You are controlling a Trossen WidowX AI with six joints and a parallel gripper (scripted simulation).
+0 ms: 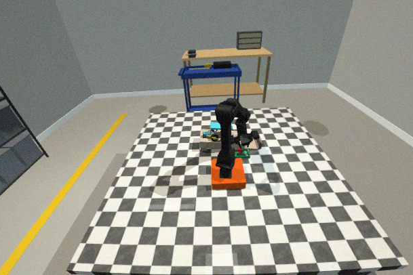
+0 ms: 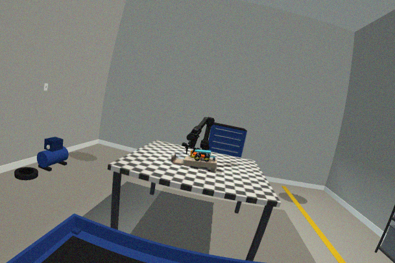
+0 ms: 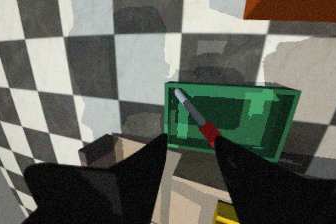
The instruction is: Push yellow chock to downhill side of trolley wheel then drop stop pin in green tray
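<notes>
The red-headed stop pin lies 30 mm below my gripper tip and 10 mm to the left of it. From my gripper tip the other things lie so: green tray 60 mm below, 30 mm to the left, 10 mm behind; then low brown stop 130 mm ahead, 110 mm to the right, 20 mm below; then yellow chock 60 mm to the left, 60 mm ahead, 30 mm above.
</notes>
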